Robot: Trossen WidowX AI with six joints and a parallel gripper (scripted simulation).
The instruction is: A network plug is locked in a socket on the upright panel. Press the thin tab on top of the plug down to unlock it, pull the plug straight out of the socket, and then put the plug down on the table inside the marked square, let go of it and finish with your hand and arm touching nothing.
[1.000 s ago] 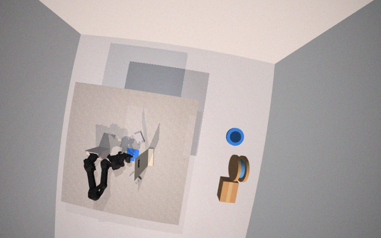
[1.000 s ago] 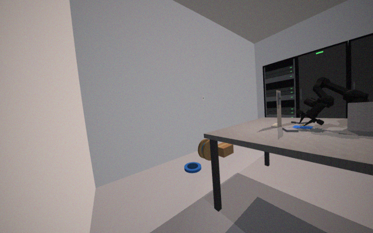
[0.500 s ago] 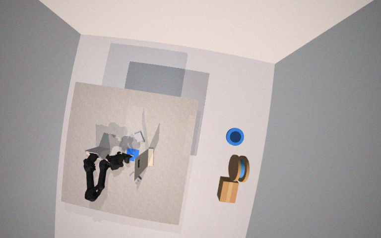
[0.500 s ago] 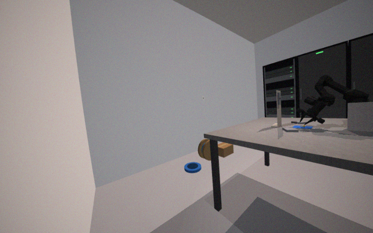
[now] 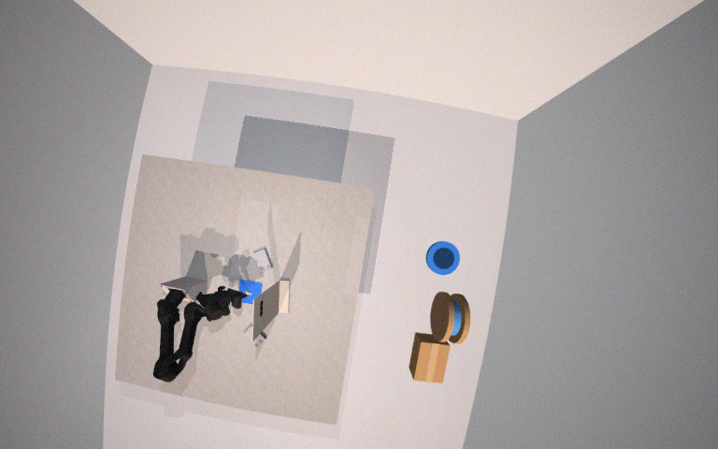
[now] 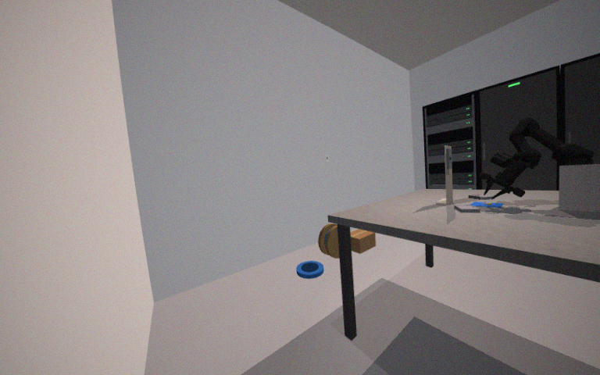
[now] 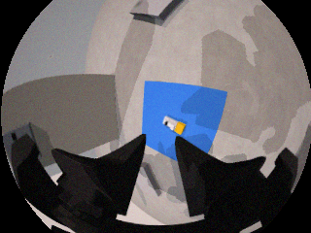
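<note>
My gripper tip is 3 cm above the network plug and 1 cm short of it. From my gripper tip the other things lie so: upright panel: 17 cm ahead, 11 cm above, 1 cm to the left; blue marked square: 4 cm below, 1 cm ahead.
</note>
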